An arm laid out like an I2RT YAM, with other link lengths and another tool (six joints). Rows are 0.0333 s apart.
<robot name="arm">
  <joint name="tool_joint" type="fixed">
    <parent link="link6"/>
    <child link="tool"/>
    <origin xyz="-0.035 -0.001 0.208" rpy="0.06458 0 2.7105"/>
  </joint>
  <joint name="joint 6" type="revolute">
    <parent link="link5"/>
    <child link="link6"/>
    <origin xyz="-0.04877 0 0.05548" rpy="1.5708 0 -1.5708"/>
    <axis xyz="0 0 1"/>
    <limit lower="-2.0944" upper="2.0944"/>
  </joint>
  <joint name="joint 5" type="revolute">
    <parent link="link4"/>
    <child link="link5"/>
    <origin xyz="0.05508 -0.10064 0.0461" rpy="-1.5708 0 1.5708"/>
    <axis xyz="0 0 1"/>
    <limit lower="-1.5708" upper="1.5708"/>
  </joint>
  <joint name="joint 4" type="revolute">
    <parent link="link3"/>
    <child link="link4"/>
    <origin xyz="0.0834 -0.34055 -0.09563" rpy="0 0 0"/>
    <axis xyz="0 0 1"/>
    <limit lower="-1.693" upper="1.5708"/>
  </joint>
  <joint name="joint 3" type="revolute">
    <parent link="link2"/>
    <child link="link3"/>
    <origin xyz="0 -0.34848 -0.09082" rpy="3.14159 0 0"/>
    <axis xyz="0 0 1"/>
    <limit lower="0" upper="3.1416"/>
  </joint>
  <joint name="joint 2" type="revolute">
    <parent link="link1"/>
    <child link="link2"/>
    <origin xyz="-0.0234 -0.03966 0.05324" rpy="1.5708 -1.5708 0"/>
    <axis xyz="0 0 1"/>
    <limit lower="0" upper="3.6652"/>
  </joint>
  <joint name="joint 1" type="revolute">
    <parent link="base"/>
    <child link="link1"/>
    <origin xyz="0 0 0.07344" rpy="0 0 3.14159"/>
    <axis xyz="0 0 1"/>
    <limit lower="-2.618" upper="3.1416"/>
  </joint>
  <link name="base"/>
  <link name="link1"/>
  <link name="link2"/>
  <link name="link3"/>
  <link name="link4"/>
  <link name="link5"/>
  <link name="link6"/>
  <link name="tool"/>
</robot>
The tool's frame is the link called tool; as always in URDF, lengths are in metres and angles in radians.
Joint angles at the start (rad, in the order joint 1, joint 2, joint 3, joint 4, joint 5, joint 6): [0.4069 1.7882 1.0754 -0.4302 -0.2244 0.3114]
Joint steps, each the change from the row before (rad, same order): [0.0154 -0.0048 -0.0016 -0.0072 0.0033 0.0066]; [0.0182 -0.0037 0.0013 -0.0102 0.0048 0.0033]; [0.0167 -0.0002 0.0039 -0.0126 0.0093 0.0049]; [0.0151 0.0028 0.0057 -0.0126 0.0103 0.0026]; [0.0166 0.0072 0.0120 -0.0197 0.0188 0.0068]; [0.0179 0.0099 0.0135 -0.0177 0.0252 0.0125]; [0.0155 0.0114 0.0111 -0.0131 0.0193 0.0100]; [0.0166 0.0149 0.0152 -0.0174 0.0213 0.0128]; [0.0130 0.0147 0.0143 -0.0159 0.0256 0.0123]
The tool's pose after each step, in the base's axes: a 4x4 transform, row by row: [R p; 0 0 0 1], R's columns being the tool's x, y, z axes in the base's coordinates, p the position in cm. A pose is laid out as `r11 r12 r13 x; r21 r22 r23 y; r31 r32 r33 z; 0 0 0 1`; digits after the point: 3 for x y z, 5 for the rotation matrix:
-0.57289 0.78794 0.22571 47.662; 0.80537 0.49002 0.33355 30.933; 0.15222 0.37287 -0.91531 -0.008; 0 0 0 1
-0.58294 0.78286 0.21753 46.979; 0.79848 0.50241 0.33168 31.609; 0.15037 0.36704 -0.91797 0.062; 0 0 0 1
-0.58892 0.78058 0.20945 46.404; 0.79495 0.51276 0.32425 32.110; 0.14571 0.35746 -0.92249 -0.003; 0 0 0 1
-0.59506 0.77796 0.20173 45.923; 0.79153 0.52381 0.31480 32.525; 0.13924 0.34700 -0.92747 -0.151; 0 0 0 1
-0.59661 0.77879 0.19376 45.534; 0.79235 0.53330 0.29625 32.833; 0.12738 0.33028 -0.93525 -0.400; 0 0 0 1
-0.59372 0.78199 0.18971 45.293; 0.79696 0.53888 0.27289 33.106; 0.11117 0.31321 -0.94316 -0.722; 0 0 0 1
-0.59261 0.78410 0.18442 45.045; 0.79942 0.54447 0.25392 33.390; 0.09869 0.29790 -0.94948 -1.121; 0 0 0 1
-0.58975 0.78789 0.17726 44.799; 0.80309 0.54902 0.23157 33.679; 0.08513 0.27892 -0.95653 -1.580; 0 0 0 1
-0.58382 0.79292 0.17446 44.737; 0.80915 0.55066 0.20505 33.714; 0.06652 0.26088 -0.96308 -2.062; 0 0 0 1

